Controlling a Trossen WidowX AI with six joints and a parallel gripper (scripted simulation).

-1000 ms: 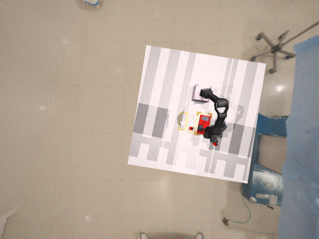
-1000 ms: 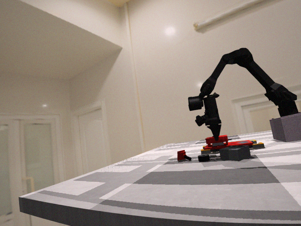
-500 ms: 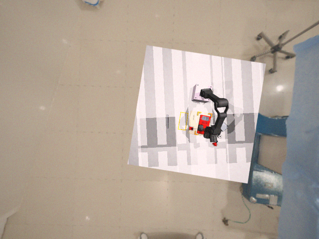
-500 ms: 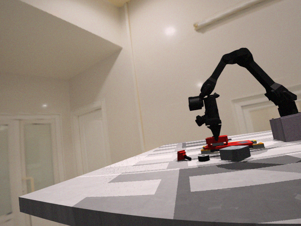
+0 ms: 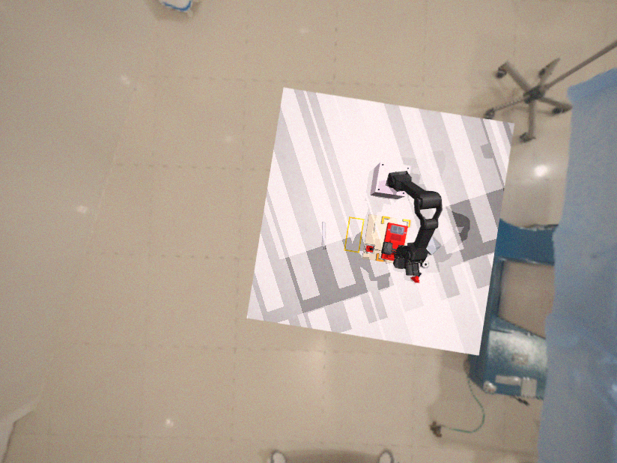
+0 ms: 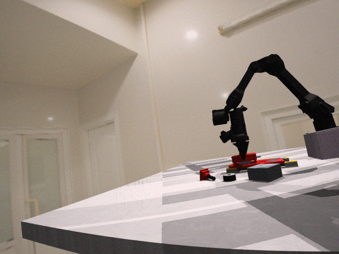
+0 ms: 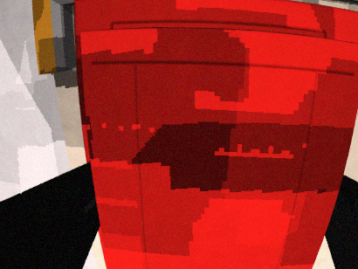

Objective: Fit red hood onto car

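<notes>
Right now the grey engine block is 2 cm below my gripper tip. Round my gripper tip: red hood (1 cm above); then thin grey bar (39 cm to the right, 4 cm below, 1 cm ahead); then black wheel (19 cm to the left, 4 cm below, 4 cm ahead).
</notes>
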